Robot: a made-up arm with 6 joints.
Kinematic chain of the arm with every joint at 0, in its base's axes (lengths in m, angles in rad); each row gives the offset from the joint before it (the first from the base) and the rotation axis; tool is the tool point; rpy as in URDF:
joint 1: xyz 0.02 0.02 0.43 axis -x
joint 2: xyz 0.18 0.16 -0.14 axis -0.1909 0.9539 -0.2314
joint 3: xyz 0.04 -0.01 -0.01 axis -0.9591 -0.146 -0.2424
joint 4: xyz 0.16 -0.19 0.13 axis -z
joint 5: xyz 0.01 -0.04 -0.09 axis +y
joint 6: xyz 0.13 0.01 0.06 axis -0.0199 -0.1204 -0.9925
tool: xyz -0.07 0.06 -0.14 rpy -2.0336 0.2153 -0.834
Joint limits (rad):
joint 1: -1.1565..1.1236
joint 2: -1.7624..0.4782
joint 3: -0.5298..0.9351
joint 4: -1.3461..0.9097
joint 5: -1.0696..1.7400
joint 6: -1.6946..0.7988
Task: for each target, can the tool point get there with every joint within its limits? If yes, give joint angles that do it. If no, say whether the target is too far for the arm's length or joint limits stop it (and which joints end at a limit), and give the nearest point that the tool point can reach.
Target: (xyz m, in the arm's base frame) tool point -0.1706 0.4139 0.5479
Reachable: no: joint limits stop it (at a limit: joint 1, joint 3, joint 5, joint 6) | nearest point 0.0137 0.1928 0.5127 | short by 0.290 m
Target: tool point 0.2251 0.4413 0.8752
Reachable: no: joint limits stop it (at a limit: joint 2, joint 3, joint 6) | nearest point 0.2792 0.2166 0.6378 | short by 0.331 m
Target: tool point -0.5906 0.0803 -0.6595
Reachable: no: too far | nearest point 0.2171 0.0411 0.0491 | short by 1.075 m
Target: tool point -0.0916 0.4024 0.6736
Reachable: no: joint limits stop it (at a limit: joint 1, joint 3, joint 5, joint 6) | nearest point 0.0446 0.2029 0.5506 | short by 0.271 m
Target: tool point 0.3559 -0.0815 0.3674
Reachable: yes | joints 0.3067 0.2685 0.5036 -0.2033 0.7845 -0.6459
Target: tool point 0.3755 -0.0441 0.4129
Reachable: yes | joints 0.0399 -0.4566 0.4441 -0.5753 0.4863 -0.6827
